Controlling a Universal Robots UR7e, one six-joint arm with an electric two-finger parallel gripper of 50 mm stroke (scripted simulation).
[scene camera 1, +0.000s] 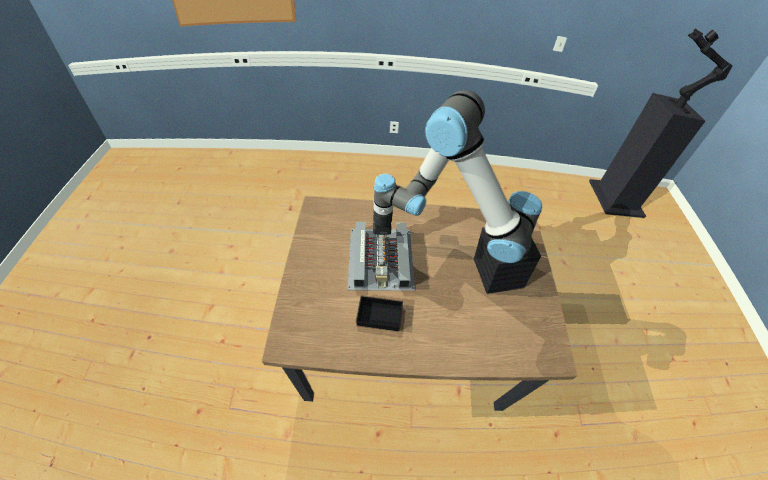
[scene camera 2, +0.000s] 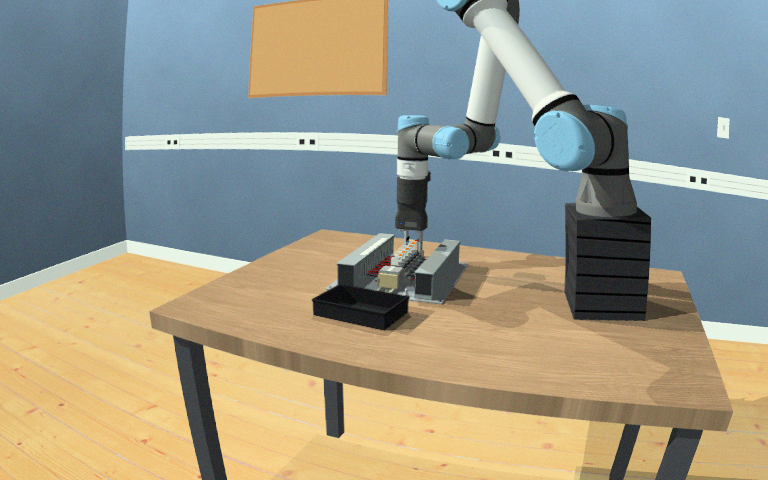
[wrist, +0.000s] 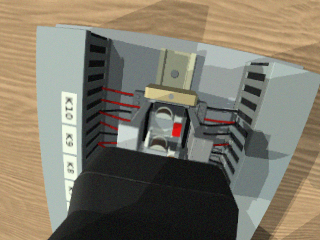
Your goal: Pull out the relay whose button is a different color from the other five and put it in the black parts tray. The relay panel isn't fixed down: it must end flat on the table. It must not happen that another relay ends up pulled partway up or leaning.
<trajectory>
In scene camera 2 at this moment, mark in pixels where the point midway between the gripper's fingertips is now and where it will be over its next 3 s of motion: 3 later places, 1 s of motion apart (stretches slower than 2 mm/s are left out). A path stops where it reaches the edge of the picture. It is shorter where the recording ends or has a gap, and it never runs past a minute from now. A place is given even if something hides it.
My gripper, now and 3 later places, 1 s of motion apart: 413,250; 413,245; 413,228; 414,218
</trajectory>
